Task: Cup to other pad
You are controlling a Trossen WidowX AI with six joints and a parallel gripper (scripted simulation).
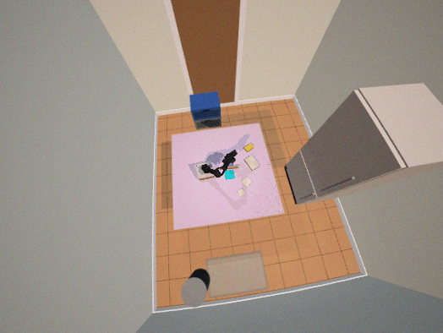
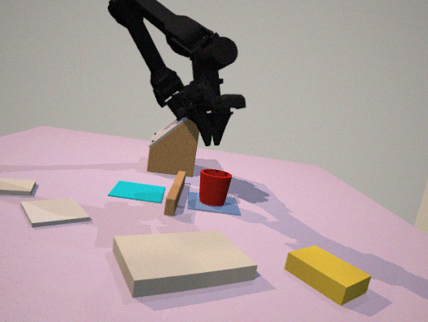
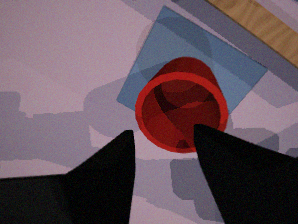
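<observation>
The red cup is 1 cm behind my gripper tip, 2 cm to the left of it and 10 cm below it. Also, from my gripper tip: blue marble (1 cm ahead, 2 cm to the left, 12 cm below); wooden bar (3 cm behind, 6 cm to the right, 13 cm below); blue pad (1 cm behind, 3 cm to the left, 15 cm below).
</observation>
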